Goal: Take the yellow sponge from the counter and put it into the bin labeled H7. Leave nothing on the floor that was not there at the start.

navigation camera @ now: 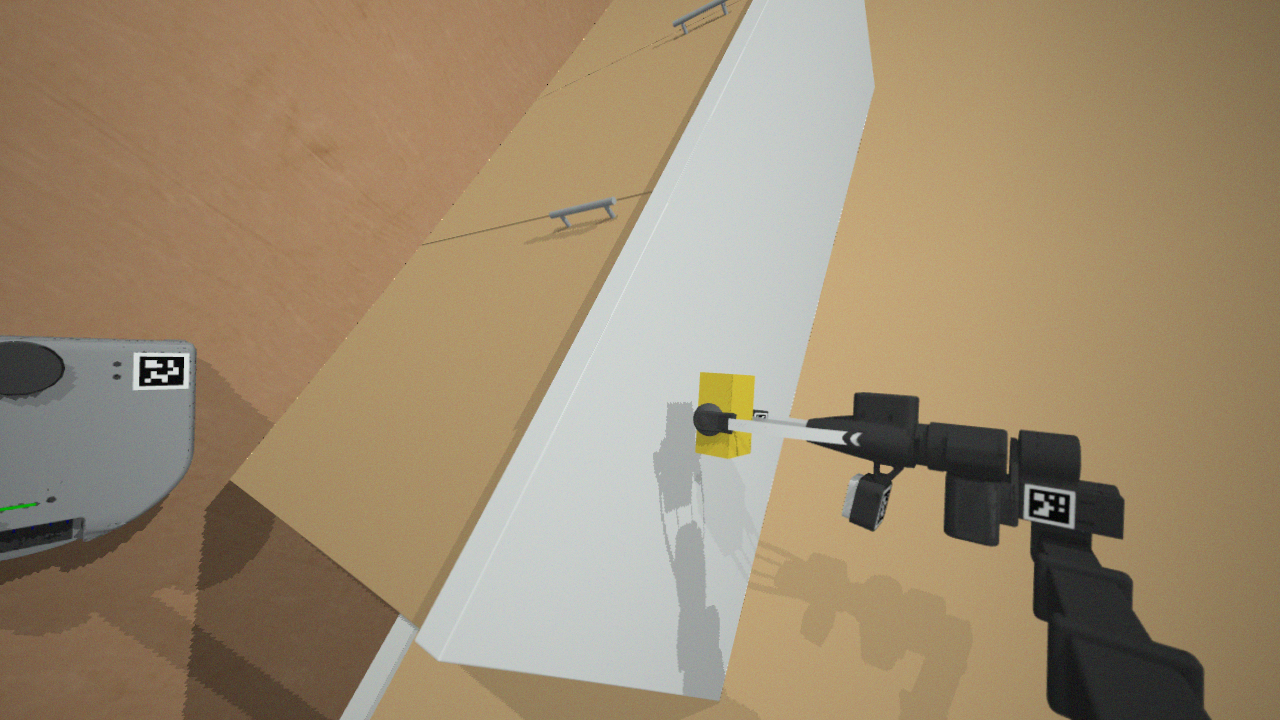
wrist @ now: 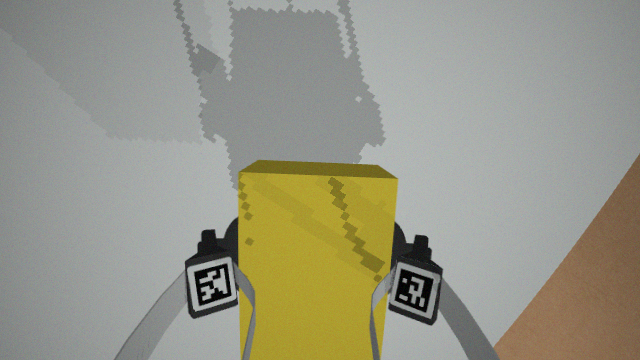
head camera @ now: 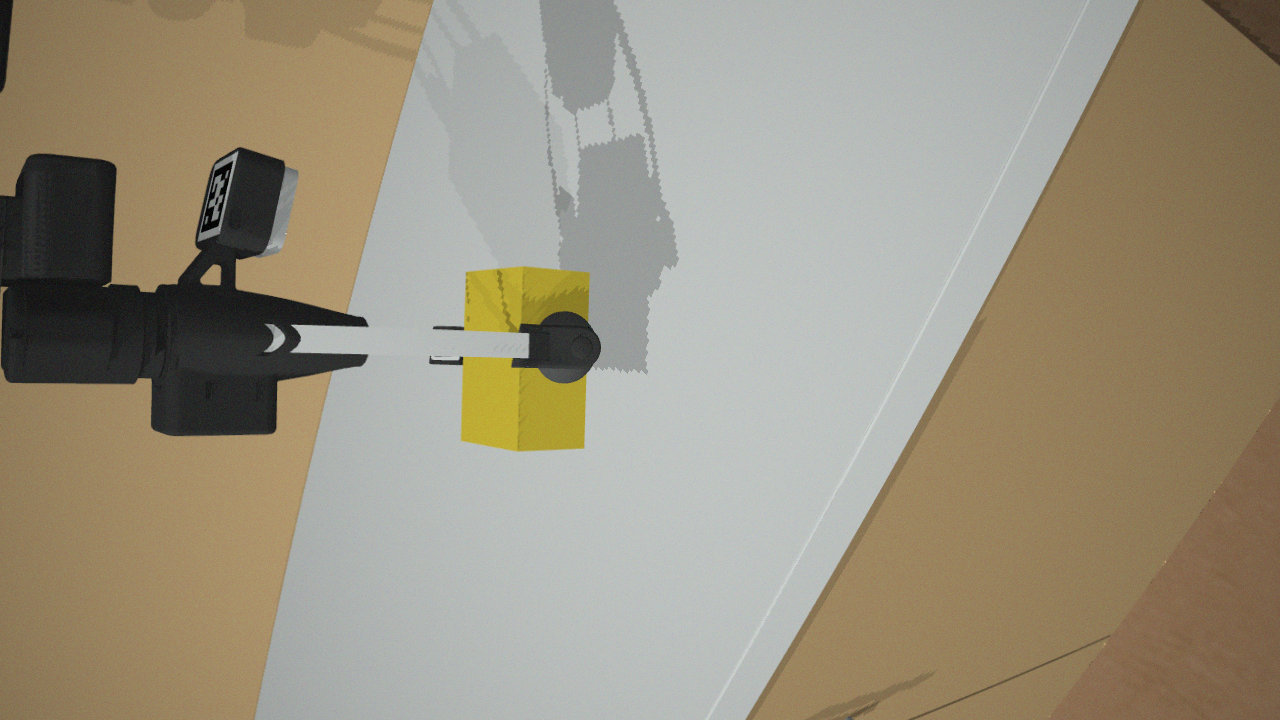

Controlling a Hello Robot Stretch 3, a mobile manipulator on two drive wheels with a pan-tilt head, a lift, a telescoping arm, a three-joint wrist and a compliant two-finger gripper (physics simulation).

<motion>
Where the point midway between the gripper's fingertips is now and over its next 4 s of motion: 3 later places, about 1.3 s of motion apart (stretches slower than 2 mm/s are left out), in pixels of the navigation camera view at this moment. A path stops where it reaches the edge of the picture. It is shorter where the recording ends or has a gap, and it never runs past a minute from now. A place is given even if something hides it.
My gripper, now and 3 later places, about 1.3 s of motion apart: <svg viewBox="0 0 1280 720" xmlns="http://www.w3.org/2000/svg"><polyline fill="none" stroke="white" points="707,416 657,425 517,452 380,478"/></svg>
</motion>
